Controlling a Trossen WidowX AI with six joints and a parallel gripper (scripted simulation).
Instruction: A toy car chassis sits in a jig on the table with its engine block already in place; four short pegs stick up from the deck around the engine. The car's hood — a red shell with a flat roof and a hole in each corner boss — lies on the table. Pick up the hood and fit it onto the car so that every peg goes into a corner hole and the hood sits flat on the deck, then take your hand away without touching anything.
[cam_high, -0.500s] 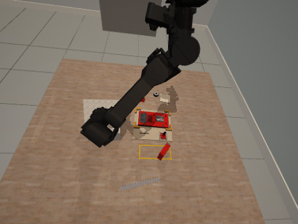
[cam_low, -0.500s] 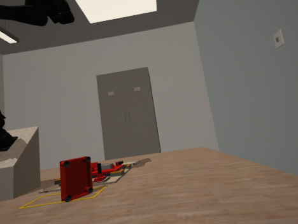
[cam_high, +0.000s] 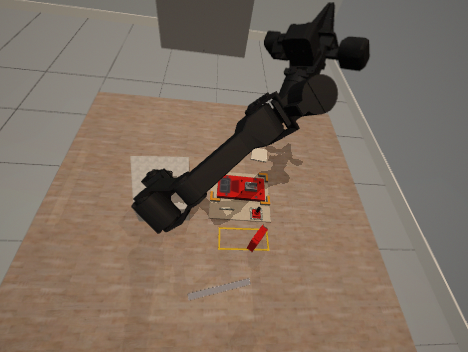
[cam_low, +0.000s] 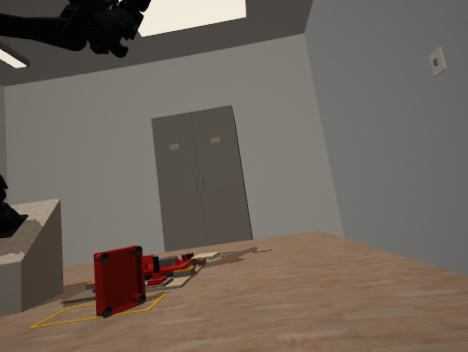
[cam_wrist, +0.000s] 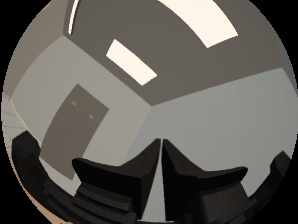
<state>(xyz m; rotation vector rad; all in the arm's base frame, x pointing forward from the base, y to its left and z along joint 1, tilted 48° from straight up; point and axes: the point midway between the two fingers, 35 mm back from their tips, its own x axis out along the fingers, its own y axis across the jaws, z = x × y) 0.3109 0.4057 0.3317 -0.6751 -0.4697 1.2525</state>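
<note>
The red hood lies 20 mm behind my gripper tip, 200 mm to the right of it and 650 mm below it. Round my gripper tip: cream tile (50 mm ahead, 230 mm to the left, 700 mm below); then pale base plate (50 mm behind, 20 mm to the left, 690 mm below); then grey engine block (20 mm behind, 30 mm to the left, 680 mm below).
</note>
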